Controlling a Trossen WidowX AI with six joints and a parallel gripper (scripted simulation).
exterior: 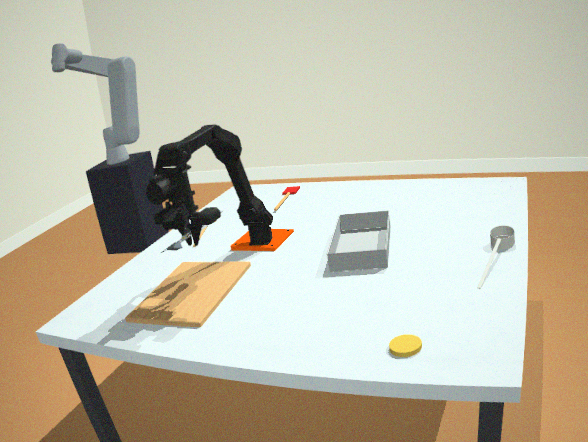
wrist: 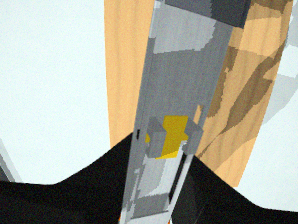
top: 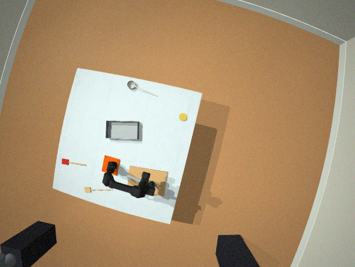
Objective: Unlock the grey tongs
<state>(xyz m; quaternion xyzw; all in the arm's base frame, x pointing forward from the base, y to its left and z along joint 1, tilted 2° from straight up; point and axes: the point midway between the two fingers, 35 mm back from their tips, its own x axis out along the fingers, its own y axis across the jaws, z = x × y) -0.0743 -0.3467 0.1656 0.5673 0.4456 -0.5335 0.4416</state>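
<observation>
The yellow lock piece is 10 mm behind my gripper tip, 30 mm to the right of it and 40 mm above it. Round my gripper tip: grey roasting tin: 410 mm ahead, 270 mm to the left, 130 mm below; then wooden board: 60 mm behind, 20 mm to the left, 150 mm below; then yellow disc: 560 mm ahead, 280 mm to the right, 140 mm below.
</observation>
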